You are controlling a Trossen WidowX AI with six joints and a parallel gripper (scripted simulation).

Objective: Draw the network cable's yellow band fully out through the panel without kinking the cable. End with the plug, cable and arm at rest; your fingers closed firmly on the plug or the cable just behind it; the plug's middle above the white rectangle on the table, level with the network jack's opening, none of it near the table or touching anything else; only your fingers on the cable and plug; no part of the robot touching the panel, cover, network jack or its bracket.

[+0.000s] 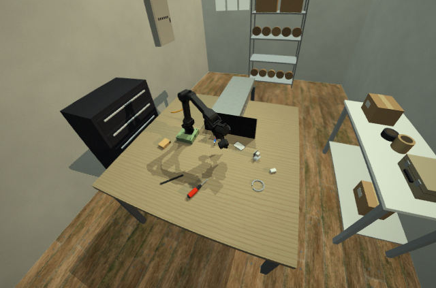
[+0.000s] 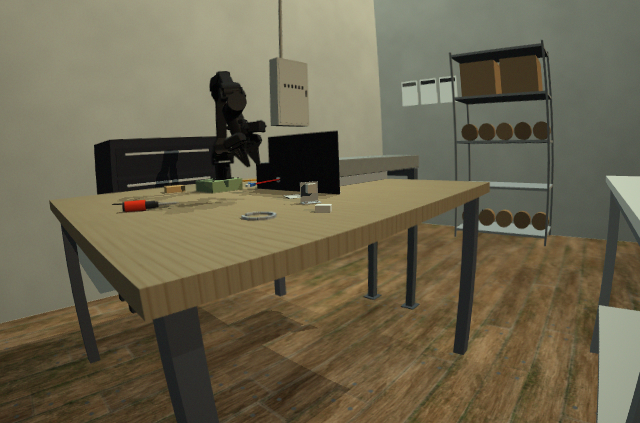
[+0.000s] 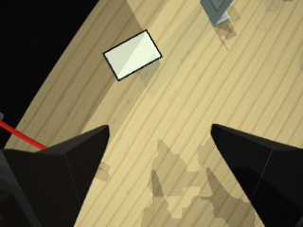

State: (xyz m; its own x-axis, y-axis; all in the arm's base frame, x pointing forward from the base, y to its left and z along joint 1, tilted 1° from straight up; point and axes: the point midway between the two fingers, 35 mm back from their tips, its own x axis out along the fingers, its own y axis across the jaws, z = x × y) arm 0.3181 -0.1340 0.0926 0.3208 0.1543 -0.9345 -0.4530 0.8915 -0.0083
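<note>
Right now my hand is 90 mm past the clear plug, 80 mm to the right of it and 100 mm above it. Round my hand: small white block: 340 mm ahead, 100 mm to the right, 130 mm below; white rectangle: 100 mm ahead, 90 mm to the left, 130 mm below; red screwdriver: 90 mm behind, 310 mm to the right, 120 mm below.
</note>
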